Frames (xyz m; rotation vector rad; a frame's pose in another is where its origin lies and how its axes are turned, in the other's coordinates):
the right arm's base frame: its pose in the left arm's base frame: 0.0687 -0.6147 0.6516 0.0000 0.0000 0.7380
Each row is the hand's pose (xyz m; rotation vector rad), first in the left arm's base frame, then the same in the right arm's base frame.
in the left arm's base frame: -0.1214 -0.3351 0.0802 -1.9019 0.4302 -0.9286
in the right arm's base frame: 0.0475 0.3348 -0.5714 -1.7520 1.1767 -1.3881
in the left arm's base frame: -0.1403 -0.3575 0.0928 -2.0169 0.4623 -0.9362
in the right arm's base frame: 0.0184 0.3309 -0.5588 -1.8556 1.2541 -1.3573
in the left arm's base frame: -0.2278 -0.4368 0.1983 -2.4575 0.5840 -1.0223
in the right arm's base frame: -0.0997 0.3311 -0.4533 -2.2615 1.5548 -1.2617
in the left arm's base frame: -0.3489 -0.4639 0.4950 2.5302 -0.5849 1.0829
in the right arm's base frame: -0.2075 0.3925 -0.1566 2.0110 -1.3645 0.7880
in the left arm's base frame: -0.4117 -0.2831 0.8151 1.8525 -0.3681 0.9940
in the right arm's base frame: -0.1323 0.5685 0.1635 1.5191 -0.9633 0.4790
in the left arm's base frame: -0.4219 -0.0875 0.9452 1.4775 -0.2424 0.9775
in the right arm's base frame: -0.0082 0.7201 0.2936 1.2354 -0.7265 0.3768
